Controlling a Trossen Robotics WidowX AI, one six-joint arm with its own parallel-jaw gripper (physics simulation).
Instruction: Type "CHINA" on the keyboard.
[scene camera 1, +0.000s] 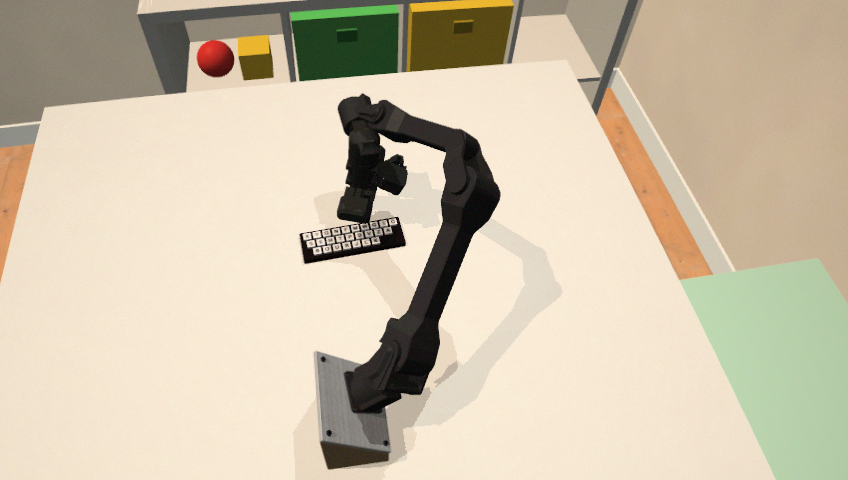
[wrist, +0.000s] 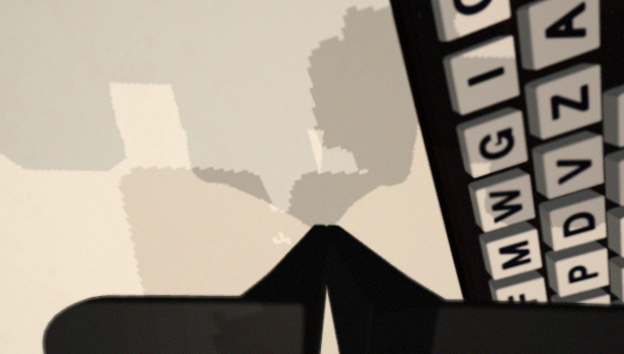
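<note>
The black keyboard with white keys lies flat on the table. In the scene view its top row includes N, I and C; H and A are in the middle row. In the wrist view, C, I and A show at the upper right, while N and H do not show. My gripper is shut and empty, pointing down by the keyboard's far long edge. In the wrist view its tips are left of the keys; their exact height is unclear.
The arm's grey base stands at the front of the table. Behind the table, a shelf unit holds a red ball, a yellow block, a green bin and a yellow bin.
</note>
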